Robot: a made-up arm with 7 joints.
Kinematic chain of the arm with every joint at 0, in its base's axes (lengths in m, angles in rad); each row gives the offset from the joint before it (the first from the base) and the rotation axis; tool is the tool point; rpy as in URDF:
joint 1: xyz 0 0 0.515 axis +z
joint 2: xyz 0 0 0 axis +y
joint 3: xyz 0 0 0.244 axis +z
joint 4: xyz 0.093 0 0 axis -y
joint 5: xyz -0.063 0 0.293 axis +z
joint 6: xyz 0 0 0 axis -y
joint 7: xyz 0.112 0 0 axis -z
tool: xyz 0 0 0 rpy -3.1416 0 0
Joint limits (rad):
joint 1: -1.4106..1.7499
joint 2: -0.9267..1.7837
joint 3: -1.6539..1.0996
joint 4: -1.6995..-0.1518
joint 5: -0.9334..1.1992
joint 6: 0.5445..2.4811
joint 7: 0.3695..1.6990
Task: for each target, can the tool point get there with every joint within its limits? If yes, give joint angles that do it. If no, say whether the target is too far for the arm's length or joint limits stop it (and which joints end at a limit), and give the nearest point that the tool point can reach.
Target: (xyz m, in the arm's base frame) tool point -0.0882 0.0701 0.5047
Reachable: no: joint limits stop it (at a limit: joint 4, joint 6) | nearest point -0.3645 0.2897 0.4724 | short by 0.354 m
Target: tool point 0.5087 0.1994 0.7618
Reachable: yes | joints 0.7218 0.1994 -0.3580 -1.5116 0.8739 1.7507 1.3010
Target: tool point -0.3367 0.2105 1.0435
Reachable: yes | joints -0.8498 -0.7020 -0.9571 -0.3552 0.4467 2.0921 0.6423
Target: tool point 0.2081 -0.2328 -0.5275
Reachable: no: too far | nearest point 0.1742 -0.1948 -0.0370 | short by 0.493 m
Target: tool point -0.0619 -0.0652 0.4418
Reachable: no: joint limits stop it (at a limit: joint 4, joint 6) | nearest point -0.2496 -0.2629 0.2198 | short by 0.352 m
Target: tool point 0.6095 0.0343 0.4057
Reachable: yes | joints 0.5689 1.0361 -0.6870 -1.3484 -0.0140 1.6380 0.9668
